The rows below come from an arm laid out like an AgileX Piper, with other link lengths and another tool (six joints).
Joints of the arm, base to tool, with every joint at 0 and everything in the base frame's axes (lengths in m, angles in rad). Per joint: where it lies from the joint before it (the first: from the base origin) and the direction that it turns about. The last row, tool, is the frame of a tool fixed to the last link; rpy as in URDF.
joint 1: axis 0 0 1 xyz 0 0 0.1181
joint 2: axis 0 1 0 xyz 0 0 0
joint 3: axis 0 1 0 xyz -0.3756 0 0.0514
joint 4: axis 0.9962 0 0.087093 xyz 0.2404 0 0.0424
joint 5: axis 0 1 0 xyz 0 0 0
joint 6: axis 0.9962 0 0.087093 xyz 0.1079 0 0.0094
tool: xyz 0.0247 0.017 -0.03 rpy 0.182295 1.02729 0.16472
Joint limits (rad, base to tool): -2.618..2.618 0..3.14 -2.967..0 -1.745..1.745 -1.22..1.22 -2.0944..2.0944
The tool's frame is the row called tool.
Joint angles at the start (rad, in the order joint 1, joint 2, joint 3, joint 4, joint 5, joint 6):
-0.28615 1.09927 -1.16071 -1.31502 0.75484 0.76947
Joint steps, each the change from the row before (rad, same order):
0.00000 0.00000 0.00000 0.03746 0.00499 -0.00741
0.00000 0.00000 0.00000 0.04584 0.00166 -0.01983
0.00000 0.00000 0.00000 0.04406 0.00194 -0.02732
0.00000 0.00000 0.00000 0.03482 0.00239 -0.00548
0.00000 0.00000 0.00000 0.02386 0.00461 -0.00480
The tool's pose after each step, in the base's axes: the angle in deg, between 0 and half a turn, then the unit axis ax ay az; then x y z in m. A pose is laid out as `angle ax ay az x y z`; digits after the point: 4 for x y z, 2 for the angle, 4 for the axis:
97.72 0.1583 0.7594 -0.6311 0.1751 -0.1390 0.4853
97.96 0.1684 0.7708 -0.6144 0.1756 -0.1369 0.4815
98.43 0.1732 0.7819 -0.5988 0.1759 -0.1348 0.4779
98.42 0.1862 0.7895 -0.5848 0.1766 -0.1328 0.4751
98.59 0.1953 0.7942 -0.5754 0.1767 -0.1315 0.4730

